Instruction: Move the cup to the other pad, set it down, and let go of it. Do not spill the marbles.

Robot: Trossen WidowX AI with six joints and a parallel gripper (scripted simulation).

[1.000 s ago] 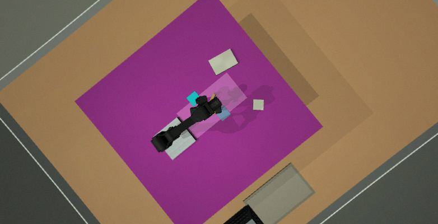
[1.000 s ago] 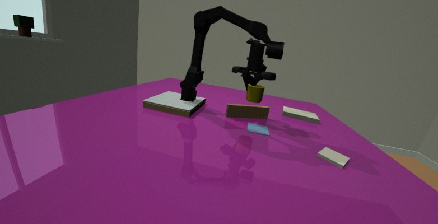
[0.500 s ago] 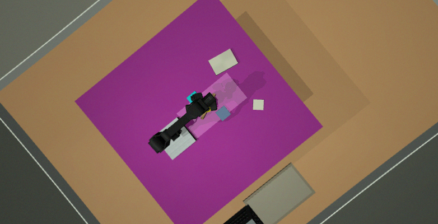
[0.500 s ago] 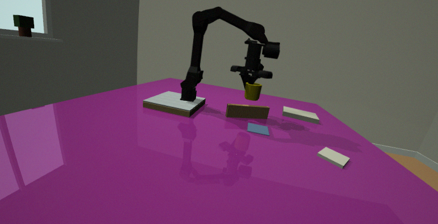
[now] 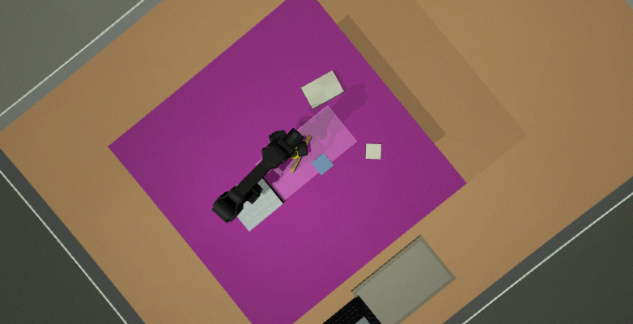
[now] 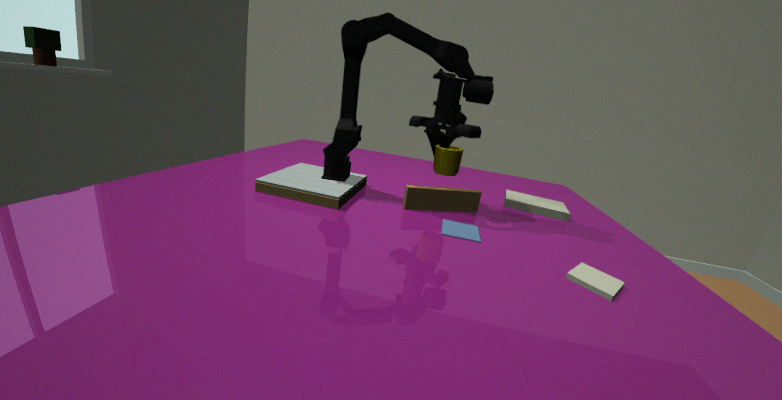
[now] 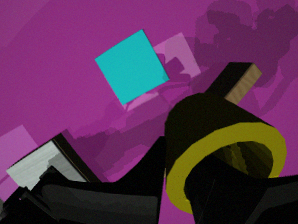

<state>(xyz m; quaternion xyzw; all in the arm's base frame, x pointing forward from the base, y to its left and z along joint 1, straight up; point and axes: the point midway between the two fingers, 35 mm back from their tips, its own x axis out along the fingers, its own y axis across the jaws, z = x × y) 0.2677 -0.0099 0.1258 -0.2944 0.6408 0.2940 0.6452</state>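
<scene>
My gripper tip is now 70 mm to the right of the cyan pad and 130 mm above it. Also, from my gripper tip: light-blue pad (50 mm ahead, 170 mm to the right, 130 mm below); yellow cup (20 mm ahead, 20 mm to the right); wooden plank (20 mm ahead, 50 mm to the right, 100 mm below).
</scene>
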